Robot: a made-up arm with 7 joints.
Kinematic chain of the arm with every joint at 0, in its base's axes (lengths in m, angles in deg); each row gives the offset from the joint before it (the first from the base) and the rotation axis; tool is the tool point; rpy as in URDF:
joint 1: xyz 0 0 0.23 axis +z
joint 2: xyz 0 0 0 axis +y
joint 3: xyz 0 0 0.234 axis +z
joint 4: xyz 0.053 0 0 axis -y
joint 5: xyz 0.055 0 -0.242 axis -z
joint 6: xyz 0 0 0 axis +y
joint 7: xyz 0.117 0 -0.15 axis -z
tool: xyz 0 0 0 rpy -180 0 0
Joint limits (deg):
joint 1: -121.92..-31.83
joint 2: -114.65..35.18
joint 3: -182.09..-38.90
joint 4: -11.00..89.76
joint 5: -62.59..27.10
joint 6: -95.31..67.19
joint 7: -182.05..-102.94
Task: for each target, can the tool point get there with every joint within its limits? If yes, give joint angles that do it. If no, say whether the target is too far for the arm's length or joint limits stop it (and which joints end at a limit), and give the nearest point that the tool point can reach.
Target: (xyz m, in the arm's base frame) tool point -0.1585 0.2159 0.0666
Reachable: yes | joints -101.69 -31.30 -145.63 4.31 -9.45 -34.63 -113.92
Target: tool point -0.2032 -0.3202 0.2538
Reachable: yes | joints -48.47 -49.03 -76.75 35.83 -1.71 28.42 -154.41
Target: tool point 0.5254 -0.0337 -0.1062
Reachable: no: joint limits stop it (at a limit: joint 1, joint 2, joint 3, joint 5) | nearest point 0.2186 -0.0347 -0.0324 | short by 0.316 m
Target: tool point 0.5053 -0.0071 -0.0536
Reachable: no: joint limits stop it (at a limit: joint 1, joint 2, joint 3, joint 5, joint 6) | nearest point 0.2240 -0.0290 -0.0055 | short by 0.286 m
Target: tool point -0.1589 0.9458 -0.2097
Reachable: no: too far | nearest point -0.0908 0.5403 -0.0212 | short by 0.452 m
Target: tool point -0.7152 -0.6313 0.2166
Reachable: no: too far | nearest point -0.4390 -0.3875 0.2939 | short by 0.376 m
